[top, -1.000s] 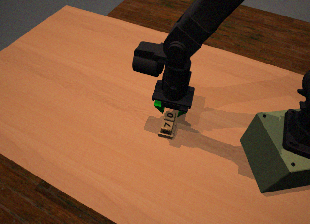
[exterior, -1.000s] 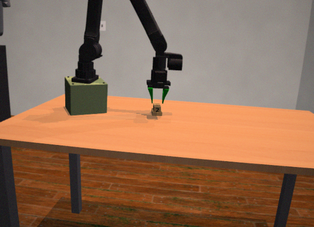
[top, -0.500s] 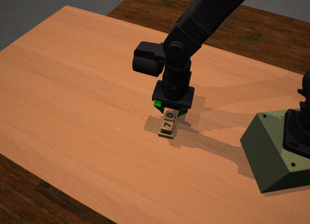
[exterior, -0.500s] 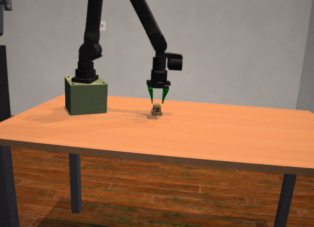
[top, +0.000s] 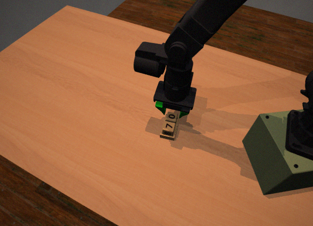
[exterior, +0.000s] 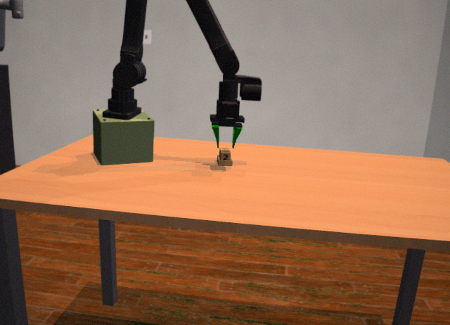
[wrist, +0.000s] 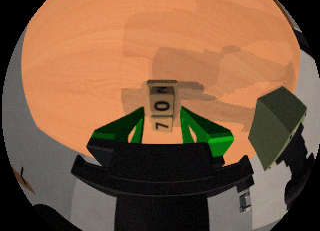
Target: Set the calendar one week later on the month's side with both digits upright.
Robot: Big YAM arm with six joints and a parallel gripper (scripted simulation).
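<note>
The tray lies 20 mm to the left of my hand and 50 mm below it.
</note>
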